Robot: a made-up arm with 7 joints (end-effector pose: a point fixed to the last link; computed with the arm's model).
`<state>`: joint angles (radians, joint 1 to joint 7).
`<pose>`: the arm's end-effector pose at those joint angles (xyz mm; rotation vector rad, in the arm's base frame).
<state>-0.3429 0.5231 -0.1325 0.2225 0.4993 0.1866 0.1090</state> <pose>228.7 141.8 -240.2 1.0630 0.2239 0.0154</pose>
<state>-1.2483 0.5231 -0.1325 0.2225 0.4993 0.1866 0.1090</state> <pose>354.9 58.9 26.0 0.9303 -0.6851 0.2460</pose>
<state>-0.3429 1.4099 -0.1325 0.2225 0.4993 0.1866 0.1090</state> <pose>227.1 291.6 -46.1 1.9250 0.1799 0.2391</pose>
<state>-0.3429 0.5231 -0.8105 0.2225 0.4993 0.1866 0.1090</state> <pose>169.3 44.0 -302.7 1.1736 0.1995 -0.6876</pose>
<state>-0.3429 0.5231 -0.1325 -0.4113 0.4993 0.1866 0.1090</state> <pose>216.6 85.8 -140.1 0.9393 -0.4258 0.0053</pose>
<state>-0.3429 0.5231 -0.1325 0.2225 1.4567 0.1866 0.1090</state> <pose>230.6 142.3 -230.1 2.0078 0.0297 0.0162</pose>
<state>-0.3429 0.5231 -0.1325 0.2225 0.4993 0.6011 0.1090</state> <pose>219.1 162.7 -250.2 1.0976 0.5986 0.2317</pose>
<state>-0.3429 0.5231 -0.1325 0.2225 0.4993 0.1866 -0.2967</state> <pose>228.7 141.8 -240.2 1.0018 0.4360 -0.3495</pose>
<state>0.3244 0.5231 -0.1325 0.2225 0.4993 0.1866 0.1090</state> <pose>14.6 177.5 -313.7 1.0654 0.9007 -0.1631</pose>
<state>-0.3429 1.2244 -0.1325 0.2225 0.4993 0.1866 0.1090</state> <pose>229.6 275.5 -96.4 1.7455 0.1924 0.1894</pose>
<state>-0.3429 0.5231 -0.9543 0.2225 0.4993 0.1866 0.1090</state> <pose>147.6 29.7 -313.5 1.1860 0.1919 -0.8386</pose>
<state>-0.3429 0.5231 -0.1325 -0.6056 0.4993 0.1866 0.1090</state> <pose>199.1 72.7 -111.7 0.8876 -0.6220 0.0021</pose>
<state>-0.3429 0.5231 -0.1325 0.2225 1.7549 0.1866 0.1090</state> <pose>230.9 140.5 -227.4 2.2993 -0.0465 0.0159</pose>
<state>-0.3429 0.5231 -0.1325 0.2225 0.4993 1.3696 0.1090</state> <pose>181.7 188.1 -256.3 1.0750 1.2950 0.6434</pose>
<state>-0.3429 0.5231 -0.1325 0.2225 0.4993 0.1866 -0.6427</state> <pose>228.7 141.8 -240.2 0.9255 0.6110 -0.6597</pose>
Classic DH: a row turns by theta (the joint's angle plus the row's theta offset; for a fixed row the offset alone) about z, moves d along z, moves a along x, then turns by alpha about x. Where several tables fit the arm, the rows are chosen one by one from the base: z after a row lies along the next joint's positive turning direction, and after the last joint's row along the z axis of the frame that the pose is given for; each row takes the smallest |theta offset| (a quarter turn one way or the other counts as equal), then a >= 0, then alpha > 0; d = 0 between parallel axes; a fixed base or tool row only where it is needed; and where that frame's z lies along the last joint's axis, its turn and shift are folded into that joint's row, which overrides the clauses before.
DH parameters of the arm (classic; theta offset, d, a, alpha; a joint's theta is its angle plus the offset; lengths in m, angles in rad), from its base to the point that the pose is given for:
base (fixed): -0.071 0 0 -1.3004
joint 1: -1.3111 0.0302 -0.0109 -1.5708
joint 2: 1.2915 -0.0006 -0.007 1.5708
joint 3: 1.5708 -0.2259 0.0207 -1.5708
joint 4: 1.5708 0.002 0.0097 1.5708
joint 5: 0 0.1242 -0.0001 -1.5708
joint 6: -1.5708 0 0.0609 1.5708
joint 7: 0 0.0001 0 0

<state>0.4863 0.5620 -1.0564 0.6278 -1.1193 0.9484 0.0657</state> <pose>-230.1 98.6 -284.6 -0.2321 2.7684 -0.2356</pose>
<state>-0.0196 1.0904 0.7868 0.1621 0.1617 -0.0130 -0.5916</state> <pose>141.0 335.6 -23.1 1.1417 0.2997 0.1468</pose>
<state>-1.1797 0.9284 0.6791 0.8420 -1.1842 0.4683 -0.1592</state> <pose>301.5 296.6 11.8 -0.9907 -0.4704 0.0498</pose>
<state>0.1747 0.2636 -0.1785 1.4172 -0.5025 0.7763 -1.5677</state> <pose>-167.6 123.3 -353.0 -1.8993 1.5958 -0.1593</pose>
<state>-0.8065 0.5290 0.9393 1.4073 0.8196 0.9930 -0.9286</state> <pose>187.8 229.8 -285.7 -0.6664 1.6099 -0.0407</pose>
